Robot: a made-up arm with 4 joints. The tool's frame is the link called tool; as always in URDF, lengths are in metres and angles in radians. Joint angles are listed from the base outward.
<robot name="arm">
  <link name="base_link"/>
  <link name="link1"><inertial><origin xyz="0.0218 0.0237 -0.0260"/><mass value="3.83"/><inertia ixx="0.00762" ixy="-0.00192" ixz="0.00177" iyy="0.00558" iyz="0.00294" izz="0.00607"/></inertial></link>
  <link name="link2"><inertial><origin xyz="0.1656 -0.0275 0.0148"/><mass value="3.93"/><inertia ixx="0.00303" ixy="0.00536" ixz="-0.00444" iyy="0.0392" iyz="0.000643" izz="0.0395"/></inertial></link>
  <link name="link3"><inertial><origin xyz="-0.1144 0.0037 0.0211"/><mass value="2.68"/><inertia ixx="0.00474" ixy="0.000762" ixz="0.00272" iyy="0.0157" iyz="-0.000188" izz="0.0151"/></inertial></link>
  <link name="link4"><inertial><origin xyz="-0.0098 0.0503 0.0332"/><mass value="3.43"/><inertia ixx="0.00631" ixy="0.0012" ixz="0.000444" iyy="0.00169" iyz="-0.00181" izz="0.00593"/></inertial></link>
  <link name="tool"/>
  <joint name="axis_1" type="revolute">
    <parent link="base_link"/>
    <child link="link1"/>
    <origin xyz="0 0 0.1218" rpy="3.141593 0 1.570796"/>
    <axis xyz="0 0 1"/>
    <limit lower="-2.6" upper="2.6"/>
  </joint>
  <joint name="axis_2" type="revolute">
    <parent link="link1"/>
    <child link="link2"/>
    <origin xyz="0.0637 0.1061 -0.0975" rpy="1.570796 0 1.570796"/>
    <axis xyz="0 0 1"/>
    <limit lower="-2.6" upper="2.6"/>
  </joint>
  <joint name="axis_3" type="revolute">
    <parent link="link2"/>
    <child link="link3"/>
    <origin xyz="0.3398 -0.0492 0.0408" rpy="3.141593 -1.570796 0"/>
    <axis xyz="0 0 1"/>
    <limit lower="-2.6" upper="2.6"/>
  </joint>
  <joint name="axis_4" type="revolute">
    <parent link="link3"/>
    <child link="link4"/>
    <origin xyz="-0.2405 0.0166 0.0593" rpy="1.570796 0 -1.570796"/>
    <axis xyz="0 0 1"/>
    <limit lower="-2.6" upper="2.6"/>
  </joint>
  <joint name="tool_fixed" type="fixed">
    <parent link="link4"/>
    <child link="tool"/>
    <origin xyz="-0.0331 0.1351 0.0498" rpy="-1.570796 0 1.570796"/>
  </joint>
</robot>
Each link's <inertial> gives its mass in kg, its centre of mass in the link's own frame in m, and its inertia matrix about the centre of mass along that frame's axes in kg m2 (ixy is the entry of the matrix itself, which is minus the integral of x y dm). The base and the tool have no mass. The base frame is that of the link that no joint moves.
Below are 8 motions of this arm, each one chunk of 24 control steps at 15 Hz.
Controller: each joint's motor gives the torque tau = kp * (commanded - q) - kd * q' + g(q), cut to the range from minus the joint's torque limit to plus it. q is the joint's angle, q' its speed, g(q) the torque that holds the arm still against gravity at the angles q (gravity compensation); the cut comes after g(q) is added. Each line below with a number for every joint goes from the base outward.
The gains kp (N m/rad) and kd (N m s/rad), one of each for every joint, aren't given. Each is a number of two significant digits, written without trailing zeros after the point. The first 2 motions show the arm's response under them.
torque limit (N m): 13 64 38 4.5
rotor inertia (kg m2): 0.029 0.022 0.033 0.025
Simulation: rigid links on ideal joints. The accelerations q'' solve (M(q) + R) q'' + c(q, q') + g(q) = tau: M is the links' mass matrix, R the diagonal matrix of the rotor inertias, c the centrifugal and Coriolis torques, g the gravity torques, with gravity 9.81 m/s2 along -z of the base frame. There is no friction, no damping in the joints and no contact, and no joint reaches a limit. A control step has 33 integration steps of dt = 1/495 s. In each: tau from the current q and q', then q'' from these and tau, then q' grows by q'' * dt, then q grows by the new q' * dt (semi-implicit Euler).
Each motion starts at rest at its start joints. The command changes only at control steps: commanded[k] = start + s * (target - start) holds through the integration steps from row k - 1 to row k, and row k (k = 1, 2, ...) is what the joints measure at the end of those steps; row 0 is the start. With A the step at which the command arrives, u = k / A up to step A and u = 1 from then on. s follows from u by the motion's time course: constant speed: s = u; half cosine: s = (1 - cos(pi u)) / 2; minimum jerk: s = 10 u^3 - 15 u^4 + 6 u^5; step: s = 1 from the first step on.
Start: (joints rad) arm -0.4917 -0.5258 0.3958 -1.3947
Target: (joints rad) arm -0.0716 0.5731 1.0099 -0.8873
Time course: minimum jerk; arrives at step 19
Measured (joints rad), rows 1 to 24:
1: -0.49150 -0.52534 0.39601 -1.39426
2: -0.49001 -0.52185 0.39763 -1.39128
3: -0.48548 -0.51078 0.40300 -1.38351
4: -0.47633 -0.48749 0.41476 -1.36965
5: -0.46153 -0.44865 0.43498 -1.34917
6: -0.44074 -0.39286 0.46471 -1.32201
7: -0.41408 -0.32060 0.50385 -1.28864
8: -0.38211 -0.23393 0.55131 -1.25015
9: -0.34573 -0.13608 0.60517 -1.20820
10: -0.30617 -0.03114 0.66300 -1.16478
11: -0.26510 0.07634 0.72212 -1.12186
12: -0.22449 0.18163 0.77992 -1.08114
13: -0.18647 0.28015 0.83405 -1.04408
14: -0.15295 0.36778 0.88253 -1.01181
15: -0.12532 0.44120 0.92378 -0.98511
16: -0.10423 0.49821 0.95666 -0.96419
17: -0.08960 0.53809 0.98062 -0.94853
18: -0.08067 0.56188 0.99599 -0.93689
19: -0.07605 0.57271 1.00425 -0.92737
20: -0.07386 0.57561 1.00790 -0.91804
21: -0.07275 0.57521 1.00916 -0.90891
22: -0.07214 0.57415 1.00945 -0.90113
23: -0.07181 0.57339 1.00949 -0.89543
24: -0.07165 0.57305 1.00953 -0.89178
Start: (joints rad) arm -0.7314 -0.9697 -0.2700 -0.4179
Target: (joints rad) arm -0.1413 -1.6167 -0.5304 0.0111
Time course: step
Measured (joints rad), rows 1 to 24:
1: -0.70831 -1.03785 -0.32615 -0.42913
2: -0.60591 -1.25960 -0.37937 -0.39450
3: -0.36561 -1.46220 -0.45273 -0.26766
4: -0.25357 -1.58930 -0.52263 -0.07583
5: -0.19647 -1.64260 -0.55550 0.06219
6: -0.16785 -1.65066 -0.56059 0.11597
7: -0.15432 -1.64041 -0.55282 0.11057
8: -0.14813 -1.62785 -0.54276 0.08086
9: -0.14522 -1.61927 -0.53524 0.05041
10: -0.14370 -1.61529 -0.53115 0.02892
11: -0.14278 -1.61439 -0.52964 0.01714
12: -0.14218 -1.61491 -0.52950 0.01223
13: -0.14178 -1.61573 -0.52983 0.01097
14: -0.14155 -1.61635 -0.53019 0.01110
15: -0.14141 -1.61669 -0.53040 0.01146
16: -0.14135 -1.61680 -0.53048 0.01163
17: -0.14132 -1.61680 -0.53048 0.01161
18: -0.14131 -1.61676 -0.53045 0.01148
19: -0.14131 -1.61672 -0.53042 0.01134
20: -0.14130 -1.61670 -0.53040 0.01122
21: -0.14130 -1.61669 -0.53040 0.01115
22: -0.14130 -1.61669 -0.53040 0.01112
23: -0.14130 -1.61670 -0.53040 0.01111
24: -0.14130 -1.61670 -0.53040 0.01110
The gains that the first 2 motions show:
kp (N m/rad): 420 300 160 7.1
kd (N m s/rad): 45 30 18 1.2
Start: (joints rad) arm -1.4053 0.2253 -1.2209 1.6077
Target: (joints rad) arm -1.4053 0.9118 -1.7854 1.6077
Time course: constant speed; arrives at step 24
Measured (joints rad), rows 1 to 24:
1: -1.40406 0.23390 -1.23048 1.61430
2: -1.40358 0.25368 -1.24654 1.61935
3: -1.40380 0.28022 -1.26636 1.61940
4: -1.40427 0.30940 -1.28818 1.61628
5: -1.40473 0.33899 -1.31097 1.61251
6: -1.40505 0.36826 -1.33418 1.60947
7: -1.40524 0.39714 -1.35755 1.60750
8: -1.40533 0.42579 -1.38099 1.60638
9: -1.40536 0.45437 -1.40444 1.60581
10: -1.40536 0.48294 -1.42792 1.60551
11: -1.40534 0.51153 -1.45140 1.60534
12: -1.40533 0.54013 -1.47490 1.60523
13: -1.40532 0.56875 -1.49840 1.60514
14: -1.40531 0.59736 -1.52191 1.60507
15: -1.40531 0.62598 -1.54543 1.60501
16: -1.40530 0.65460 -1.56894 1.60496
17: -1.40530 0.68321 -1.59246 1.60491
18: -1.40529 0.71183 -1.61598 1.60487
19: -1.40529 0.74044 -1.63949 1.60483
20: -1.40528 0.76906 -1.66301 1.60479
21: -1.40527 0.79767 -1.68653 1.60476
22: -1.40527 0.82629 -1.71004 1.60472
23: -1.40527 0.85490 -1.73356 1.60468
24: -1.40526 0.88351 -1.75708 1.60465

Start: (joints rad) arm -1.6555 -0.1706 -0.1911 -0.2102
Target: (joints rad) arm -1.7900 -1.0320 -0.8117 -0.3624
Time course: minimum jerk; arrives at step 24
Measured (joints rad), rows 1 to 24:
1: -1.65553 -0.17077 -0.19119 -0.21046
2: -1.65574 -0.17210 -0.19196 -0.21213
3: -1.65643 -0.17642 -0.19461 -0.21617
4: -1.65792 -0.18585 -0.20067 -0.22257
5: -1.66047 -0.20220 -0.21151 -0.23055
6: -1.66428 -0.22665 -0.22809 -0.23915
7: -1.66944 -0.25971 -0.25089 -0.24760
8: -1.67593 -0.30124 -0.27989 -0.25544
9: -1.68366 -0.35057 -0.31468 -0.26249
10: -1.69244 -0.40661 -0.35452 -0.26876
11: -1.70203 -0.46797 -0.39840 -0.27437
12: -1.71216 -0.53302 -0.44514 -0.27947
13: -1.72252 -0.60000 -0.49343 -0.28424
14: -1.73280 -0.66708 -0.54190 -0.28887
15: -1.74273 -0.73239 -0.58917 -0.29350
16: -1.75205 -0.79417 -0.63393 -0.29827
17: -1.76055 -0.85078 -0.67499 -0.30322
18: -1.76806 -0.90082 -0.71136 -0.30833
19: -1.77443 -0.94318 -0.74227 -0.31354
20: -1.77960 -0.97717 -0.76724 -0.31872
21: -1.78353 -1.00254 -0.78614 -0.32378
22: -1.78629 -1.01963 -0.79919 -0.32869
23: -1.78802 -1.02938 -0.80704 -0.33353
24: -1.78897 -1.03346 -0.81083 -0.33860

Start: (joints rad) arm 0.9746 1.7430 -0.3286 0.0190
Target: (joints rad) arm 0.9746 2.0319 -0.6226 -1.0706
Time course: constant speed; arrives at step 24
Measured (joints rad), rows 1 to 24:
1: 0.97449 1.74739 -0.33504 0.01003
2: 0.97432 1.75570 -0.34423 -0.01075
3: 0.97428 1.76644 -0.35444 -0.04150
4: 0.97432 1.77837 -0.36520 -0.07907
5: 0.97439 1.79068 -0.37638 -0.12063
6: 0.97445 1.80301 -0.38793 -0.16419
7: 0.97449 1.81521 -0.39978 -0.20863
8: 0.97451 1.82732 -0.41183 -0.25341
9: 0.97452 1.83936 -0.42399 -0.29836
10: 0.97452 1.85138 -0.43620 -0.34341
11: 0.97452 1.86341 -0.44844 -0.38855
12: 0.97452 1.87544 -0.46068 -0.43378
13: 0.97453 1.88748 -0.47292 -0.47907
14: 0.97453 1.89952 -0.48516 -0.52441
15: 0.97454 1.91157 -0.49740 -0.56978
16: 0.97454 1.92362 -0.50964 -0.61516
17: 0.97454 1.93566 -0.52188 -0.66055
18: 0.97455 1.94771 -0.53412 -0.70595
19: 0.97455 1.95975 -0.54637 -0.75135
20: 0.97455 1.97179 -0.55861 -0.79675
21: 0.97456 1.98383 -0.57086 -0.84215
22: 0.97456 1.99587 -0.58311 -0.88756
23: 0.97456 2.00791 -0.59535 -0.93296
24: 0.97456 2.01995 -0.60760 -0.97837

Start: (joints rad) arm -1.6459 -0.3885 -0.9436 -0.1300
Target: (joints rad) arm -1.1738 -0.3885 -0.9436 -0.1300
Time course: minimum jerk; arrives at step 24
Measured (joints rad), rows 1 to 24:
1: -1.64579 -0.38850 -0.94363 -0.12993
2: -1.64494 -0.38848 -0.94382 -0.12950
3: -1.64233 -0.38848 -0.94417 -0.12851
4: -1.63690 -0.38849 -0.94461 -0.12708
5: -1.62775 -0.38851 -0.94502 -0.12550
6: -1.61434 -0.38852 -0.94533 -0.12407
7: -1.59641 -0.38850 -0.94548 -0.12300
8: -1.57403 -0.38843 -0.94547 -0.12244
9: -1.54752 -0.38831 -0.94530 -0.12240
10: -1.51743 -0.38817 -0.94500 -0.12288
11: -1.48446 -0.38801 -0.94460 -0.12381
12: -1.44948 -0.38787 -0.94412 -0.12510
13: -1.41342 -0.38775 -0.94360 -0.12667
14: -1.37726 -0.38767 -0.94307 -0.12840
15: -1.34200 -0.38764 -0.94254 -0.13021
16: -1.30859 -0.38767 -0.94206 -0.13201
17: -1.27790 -0.38774 -0.94163 -0.13372
18: -1.25067 -0.38785 -0.94128 -0.13525
19: -1.22749 -0.38798 -0.94102 -0.13655
20: -1.20874 -0.38811 -0.94087 -0.13754
21: -1.19452 -0.38823 -0.94084 -0.13817
22: -1.18468 -0.38833 -0.94094 -0.13838
23: -1.17868 -0.38840 -0.94120 -0.13809
24: -1.17565 -0.38844 -0.94161 -0.13725

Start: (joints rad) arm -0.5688 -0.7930 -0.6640 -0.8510
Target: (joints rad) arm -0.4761 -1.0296 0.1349 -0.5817
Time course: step
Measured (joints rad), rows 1 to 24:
1: -0.57552 -0.91478 -0.34724 -0.71158
2: -0.52029 -0.97749 -0.12751 -0.67095
3: -0.49576 -1.00064 -0.00516 -0.65408
4: -0.48608 -1.01034 0.06256 -0.64198
5: -0.48175 -1.01623 0.09864 -0.63120
6: -0.47943 -1.02083 0.11693 -0.62006
7: -0.47801 -1.02441 0.12579 -0.60918
8: -0.47713 -1.02691 0.13000 -0.59987
9: -0.47661 -1.02842 0.13207 -0.59286
10: -0.47633 -1.02920 0.13319 -0.58817
11: -0.47619 -1.02952 0.13385 -0.58531
12: -0.47614 -1.02961 0.13428 -0.58371
13: -0.47612 -1.02962 0.13455 -0.58286
14: -0.47611 -1.02960 0.13471 -0.58241
15: -0.47611 -1.02959 0.13481 -0.58216
16: -0.47611 -1.02959 0.13486 -0.58201
17: -0.47610 -1.02959 0.13488 -0.58190
18: -0.47610 -1.02959 0.13489 -0.58183
19: -0.47610 -1.02960 0.13489 -0.58178
20: -0.47610 -1.02960 0.13490 -0.58175
21: -0.47610 -1.02960 0.13490 -0.58173
22: -0.47610 -1.02960 0.13490 -0.58172
23: -0.47610 -1.02960 0.13490 -0.58171
24: -0.47610 -1.02960 0.13490 -0.58171

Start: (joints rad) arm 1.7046 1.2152 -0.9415 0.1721
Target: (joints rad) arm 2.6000 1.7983 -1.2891 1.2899
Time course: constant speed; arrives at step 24
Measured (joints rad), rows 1 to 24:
1: 1.71824 1.22346 -0.95282 0.19506
2: 1.74384 1.23994 -0.96478 0.22941
3: 1.77667 1.26167 -0.97579 0.26366
4: 1.81292 1.28591 -0.98664 0.29680
5: 1.85031 1.31090 -0.99820 0.33110
6: 1.88783 1.33581 -1.01078 0.36829
7: 1.92521 1.36042 -1.02424 0.40868
8: 1.96245 1.38479 -1.03827 0.45166
9: 1.99964 1.40903 -1.05260 0.49636
10: 2.03683 1.43325 -1.06704 0.54200
11: 2.07405 1.45749 -1.08150 0.58811
12: 2.11129 1.48176 -1.09596 0.63441
13: 2.14855 1.50606 -1.11041 0.68079
14: 2.18582 1.53037 -1.12485 0.72721
15: 2.22308 1.55469 -1.13930 0.77367
16: 2.26035 1.57901 -1.15375 0.82017
17: 2.29761 1.60332 -1.16820 0.86670
18: 2.33487 1.62764 -1.18265 0.91326
19: 2.37212 1.65196 -1.19712 0.95985
20: 2.40937 1.67627 -1.21158 1.00646
21: 2.44662 1.70059 -1.22605 1.05309
22: 2.48386 1.72491 -1.24052 1.09974
23: 2.52111 1.74922 -1.25499 1.14640
24: 2.55835 1.77354 -1.26947 1.19308

